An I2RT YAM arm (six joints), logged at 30 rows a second.
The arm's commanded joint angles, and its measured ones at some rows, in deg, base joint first. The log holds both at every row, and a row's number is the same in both.
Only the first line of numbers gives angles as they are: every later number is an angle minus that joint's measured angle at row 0.
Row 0, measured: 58.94, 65.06, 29.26, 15.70, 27.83, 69.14
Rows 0 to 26, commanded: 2.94, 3.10, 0.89, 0.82, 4.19, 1.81; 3.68, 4.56, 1.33, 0.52, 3.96, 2.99; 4.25, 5.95, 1.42, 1.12, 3.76, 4.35; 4.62, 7.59, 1.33, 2.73, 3.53, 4.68; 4.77, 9.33, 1.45, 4.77, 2.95, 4.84; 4.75, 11.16, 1.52, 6.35, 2.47, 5.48; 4.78, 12.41, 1.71, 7.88, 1.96, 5.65; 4.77, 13.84, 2.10, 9.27, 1.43, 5.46; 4.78, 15.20, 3.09, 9.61, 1.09, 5.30; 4.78, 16.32, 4.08, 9.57, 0.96, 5.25; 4.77, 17.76, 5.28, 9.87, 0.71, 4.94; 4.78, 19.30, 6.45, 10.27, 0.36, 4.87; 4.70, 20.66, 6.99, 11.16, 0.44, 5.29; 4.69, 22.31, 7.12, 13.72, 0.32, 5.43; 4.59, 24.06, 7.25, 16.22, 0.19, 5.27; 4.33, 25.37, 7.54, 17.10, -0.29, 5.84; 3.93, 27.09, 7.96, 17.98, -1.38, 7.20; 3.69, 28.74, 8.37, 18.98, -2.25, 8.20; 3.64, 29.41, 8.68, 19.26, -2.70, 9.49; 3.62, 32.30, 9.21, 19.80, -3.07, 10.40; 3.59, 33.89, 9.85, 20.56, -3.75, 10.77; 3.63, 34.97, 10.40, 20.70, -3.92, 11.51; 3.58, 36.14, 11.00, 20.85, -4.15, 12.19; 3.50, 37.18, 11.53, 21.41, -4.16, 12.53; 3.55, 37.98, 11.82, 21.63, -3.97, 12.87; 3.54, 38.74, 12.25, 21.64, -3.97, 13.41; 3.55, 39.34, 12.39, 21.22, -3.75, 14.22
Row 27, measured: 3.56, 38.09, 11.78, 19.28, -3.65, 10.67
